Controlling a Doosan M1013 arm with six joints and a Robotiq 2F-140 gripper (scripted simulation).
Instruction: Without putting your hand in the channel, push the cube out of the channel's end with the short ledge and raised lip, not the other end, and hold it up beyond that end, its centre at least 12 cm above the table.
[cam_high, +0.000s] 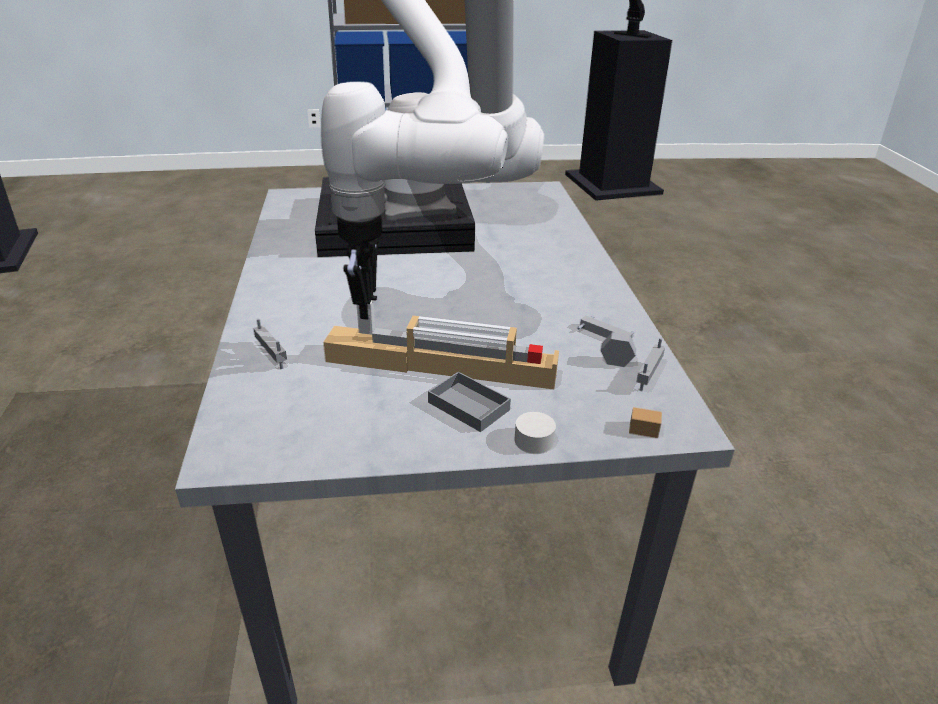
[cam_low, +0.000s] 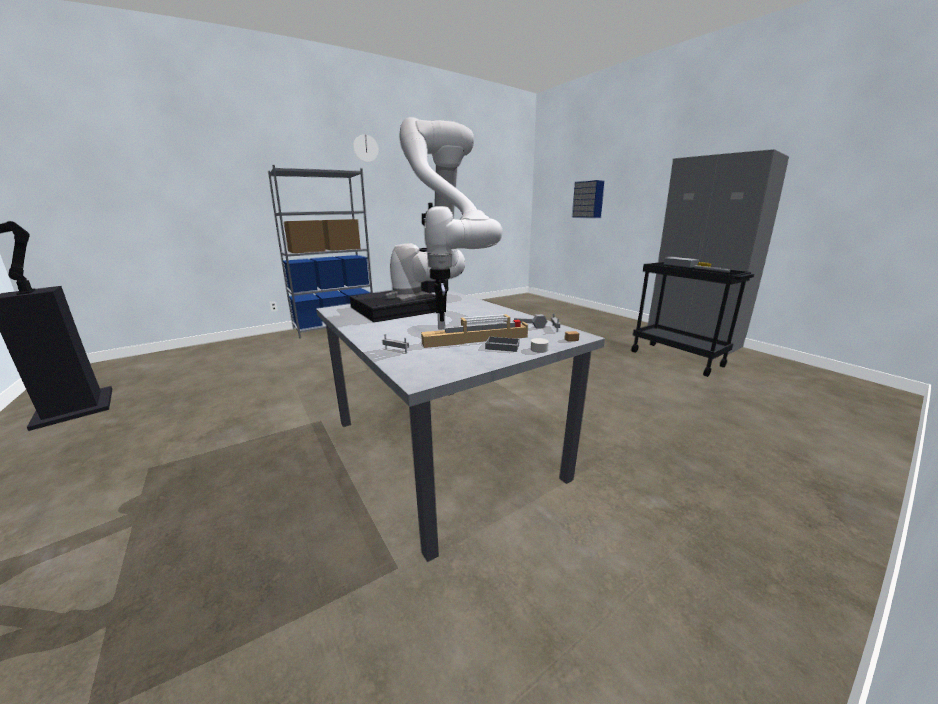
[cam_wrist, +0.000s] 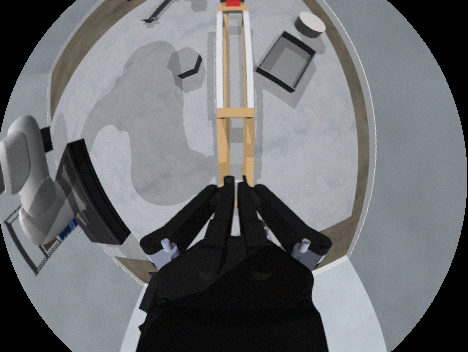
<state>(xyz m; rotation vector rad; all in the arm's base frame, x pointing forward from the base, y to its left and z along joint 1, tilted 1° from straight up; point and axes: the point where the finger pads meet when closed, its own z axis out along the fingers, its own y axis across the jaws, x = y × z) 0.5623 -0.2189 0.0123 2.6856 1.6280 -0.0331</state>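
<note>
Right now the red cube is 15 cm ahead of my hand, 28 cm to the left of it and 4 cm below it. The rest, counted from my hand: grey tray (19 cm ahead, 14 cm to the left, 9 cm below); then tan wooden channel (8 cm ahead, 16 cm to the left, 4 cm below); then grey push rod (4 cm ahead, 8 cm to the left, 4 cm below).
</note>
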